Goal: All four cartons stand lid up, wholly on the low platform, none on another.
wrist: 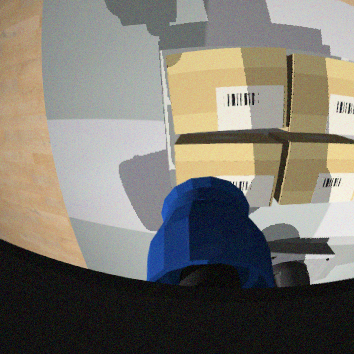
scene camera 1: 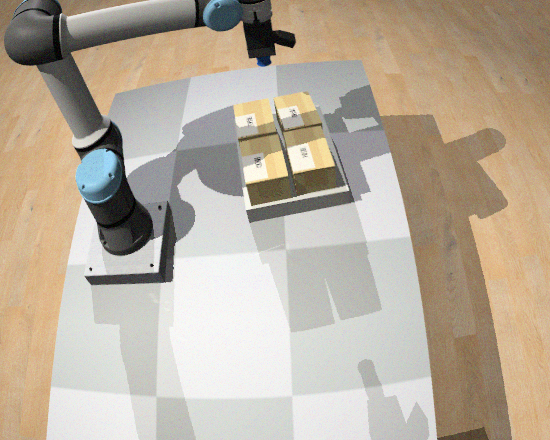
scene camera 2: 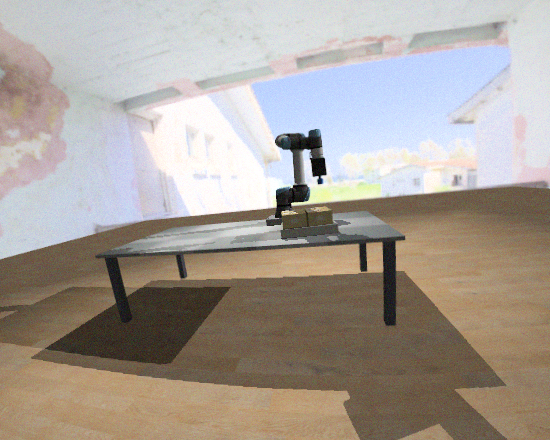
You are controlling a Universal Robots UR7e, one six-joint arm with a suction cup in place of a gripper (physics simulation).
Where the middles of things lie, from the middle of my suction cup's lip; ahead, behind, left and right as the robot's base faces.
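There is the low white platform (scene camera 1: 338, 196), which is 2 cm ahead of my suction cup, 10 cm to the right of it and 26 cm below it.
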